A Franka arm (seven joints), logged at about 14 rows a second.
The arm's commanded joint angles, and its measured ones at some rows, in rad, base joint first. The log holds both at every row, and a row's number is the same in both.
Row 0, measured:
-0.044 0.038 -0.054 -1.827 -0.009 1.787 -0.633
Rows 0 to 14, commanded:
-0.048 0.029 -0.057 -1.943 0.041 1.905 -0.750
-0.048 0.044 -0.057 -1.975 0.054 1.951 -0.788
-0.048 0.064 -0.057 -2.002 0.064 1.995 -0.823
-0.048 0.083 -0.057 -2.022 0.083 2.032 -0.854
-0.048 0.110 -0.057 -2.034 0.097 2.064 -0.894
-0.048 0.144 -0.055 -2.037 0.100 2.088 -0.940
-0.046 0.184 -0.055 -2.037 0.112 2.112 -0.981
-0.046 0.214 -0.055 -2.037 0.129 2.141 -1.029
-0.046 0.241 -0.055 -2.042 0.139 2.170 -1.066
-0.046 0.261 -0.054 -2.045 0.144 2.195 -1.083
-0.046 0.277 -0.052 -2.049 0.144 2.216 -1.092
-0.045 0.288 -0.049 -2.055 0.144 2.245 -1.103
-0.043 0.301 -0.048 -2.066 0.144 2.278 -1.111
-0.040 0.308 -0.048 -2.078 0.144 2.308 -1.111
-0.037 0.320 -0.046 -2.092 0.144 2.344 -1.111
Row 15, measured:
-0.042 0.320 -0.048 -2.054 0.122 2.282 -1.081
